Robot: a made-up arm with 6 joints.
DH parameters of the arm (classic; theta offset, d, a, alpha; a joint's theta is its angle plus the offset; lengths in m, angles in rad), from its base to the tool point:
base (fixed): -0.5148 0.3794 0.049 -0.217
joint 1: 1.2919 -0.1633 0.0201 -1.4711
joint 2: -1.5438 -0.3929 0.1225 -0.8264
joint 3: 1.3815 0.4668 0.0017 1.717
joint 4: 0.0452 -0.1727 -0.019 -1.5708
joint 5: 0 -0.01 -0.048 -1.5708
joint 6: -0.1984 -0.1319 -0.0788 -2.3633
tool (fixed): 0.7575 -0.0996 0 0
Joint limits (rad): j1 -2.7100..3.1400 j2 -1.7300..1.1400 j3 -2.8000..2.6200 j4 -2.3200..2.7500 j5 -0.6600..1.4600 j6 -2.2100..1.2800
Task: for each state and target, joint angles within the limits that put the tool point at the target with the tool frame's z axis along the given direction. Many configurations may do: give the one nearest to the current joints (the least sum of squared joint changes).
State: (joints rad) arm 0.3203 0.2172 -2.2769 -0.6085 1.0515 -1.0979
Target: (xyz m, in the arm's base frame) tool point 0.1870 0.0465 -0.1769 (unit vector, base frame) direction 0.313 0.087 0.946
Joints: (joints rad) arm 0.2567 1.1400 -2.1818 -0.3362 0.7805 -0.5482
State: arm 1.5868 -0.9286 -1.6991 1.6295 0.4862 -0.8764
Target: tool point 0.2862 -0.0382 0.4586 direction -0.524 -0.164 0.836
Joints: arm 1.7520 -1.6275 -2.2041 1.9491 0.6727 -1.0473
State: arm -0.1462 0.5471 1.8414 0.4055 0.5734 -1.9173
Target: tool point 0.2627 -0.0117 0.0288 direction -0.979 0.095 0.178
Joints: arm -0.2005 1.1068 2.1501 -0.1083 1.2052 -1.5834
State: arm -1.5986 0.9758 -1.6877 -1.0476 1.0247 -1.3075
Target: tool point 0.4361 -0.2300 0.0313 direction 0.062 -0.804 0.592
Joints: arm -0.7670 0.5285 -2.0350 -1.7744 1.3530 -1.6887
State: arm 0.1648 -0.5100 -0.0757 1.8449 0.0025 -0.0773
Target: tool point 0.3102 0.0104 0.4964 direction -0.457 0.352 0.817
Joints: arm 0.3486 -1.0345 -0.1153 2.0150 0.5955 -0.5694
